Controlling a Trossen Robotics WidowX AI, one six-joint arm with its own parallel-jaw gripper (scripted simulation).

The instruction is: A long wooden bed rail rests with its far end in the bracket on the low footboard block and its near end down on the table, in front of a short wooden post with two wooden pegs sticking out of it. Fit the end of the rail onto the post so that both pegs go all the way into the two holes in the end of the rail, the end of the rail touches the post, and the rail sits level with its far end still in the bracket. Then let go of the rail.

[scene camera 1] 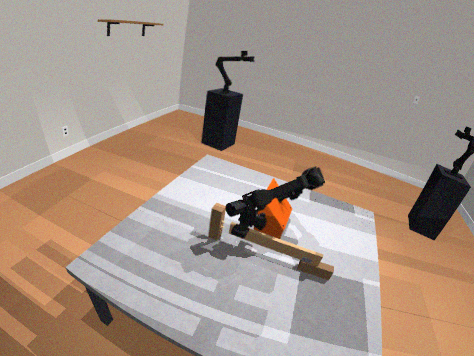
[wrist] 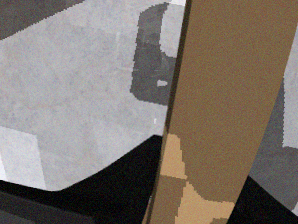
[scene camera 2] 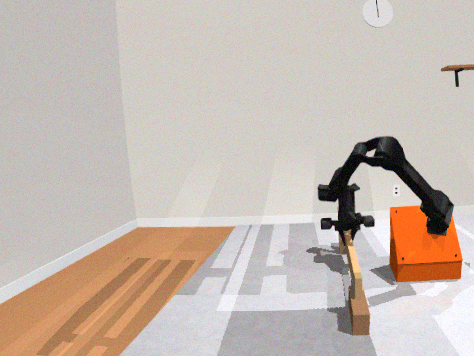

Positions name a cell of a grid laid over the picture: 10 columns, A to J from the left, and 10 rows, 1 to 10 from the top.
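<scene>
My gripper (scene camera 2: H7) is visible, in the wrist view too (wrist: G7). A long wooden rail (scene camera 1: F7) appears as well, with the wrist view giving the rail a further point (wrist: H4).
</scene>
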